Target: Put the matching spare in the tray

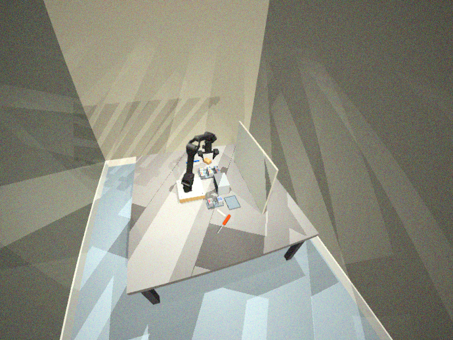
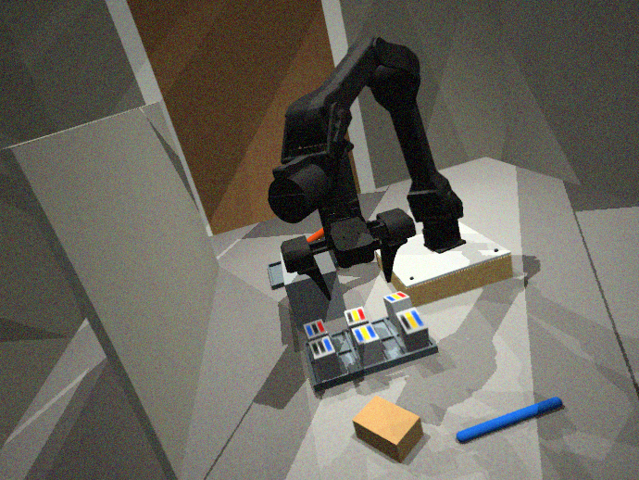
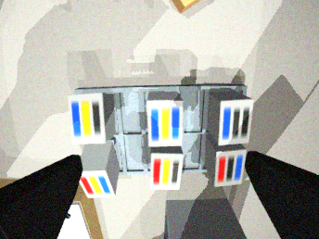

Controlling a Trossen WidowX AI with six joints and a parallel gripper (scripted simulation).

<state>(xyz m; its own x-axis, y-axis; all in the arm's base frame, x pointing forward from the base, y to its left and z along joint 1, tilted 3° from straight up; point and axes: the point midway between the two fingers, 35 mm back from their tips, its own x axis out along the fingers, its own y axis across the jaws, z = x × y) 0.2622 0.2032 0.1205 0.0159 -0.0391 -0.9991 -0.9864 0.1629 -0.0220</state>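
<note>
The grey spare block is 10 mm to the right of my gripper tip and 90 mm below it. From my gripper tip the other things lie so: blue pen: 90 mm behind, 190 mm to the left, 130 mm below; cardboard box: 50 mm ahead, 140 mm to the left, 120 mm below; mounted unit: 20 mm ahead, 240 mm to the right, 80 mm below.
</note>
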